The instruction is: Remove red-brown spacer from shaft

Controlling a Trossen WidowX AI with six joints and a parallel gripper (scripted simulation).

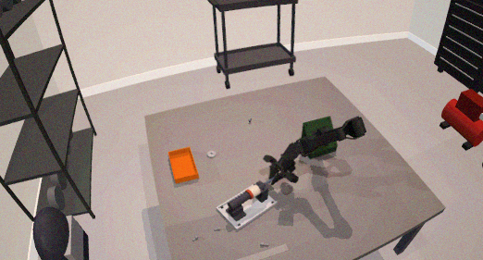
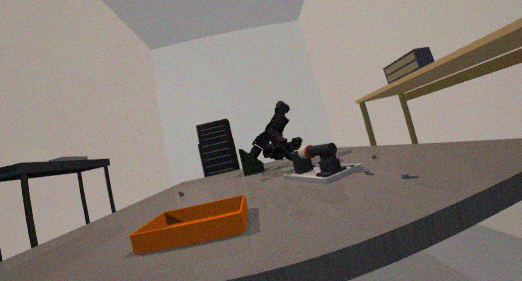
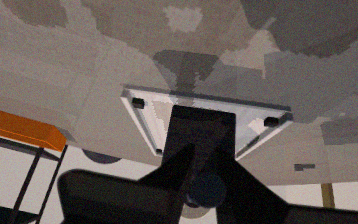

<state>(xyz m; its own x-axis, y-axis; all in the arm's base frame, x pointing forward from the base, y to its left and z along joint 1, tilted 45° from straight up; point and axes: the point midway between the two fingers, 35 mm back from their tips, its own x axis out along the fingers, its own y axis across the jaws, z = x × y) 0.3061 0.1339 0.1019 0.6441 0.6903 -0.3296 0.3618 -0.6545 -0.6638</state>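
Now: gripper tip 6 cm short of the dark shaft, 2 cm to the right of it and 2 cm below it. From my gripper tip the other things lie so: cream spacer (9 cm ahead, 4 cm to the left, 2 cm above); red-brown spacer (11 cm ahead, 4 cm to the left, 2 cm above); orange tray (36 cm ahead, 28 cm to the right, 5 cm below).
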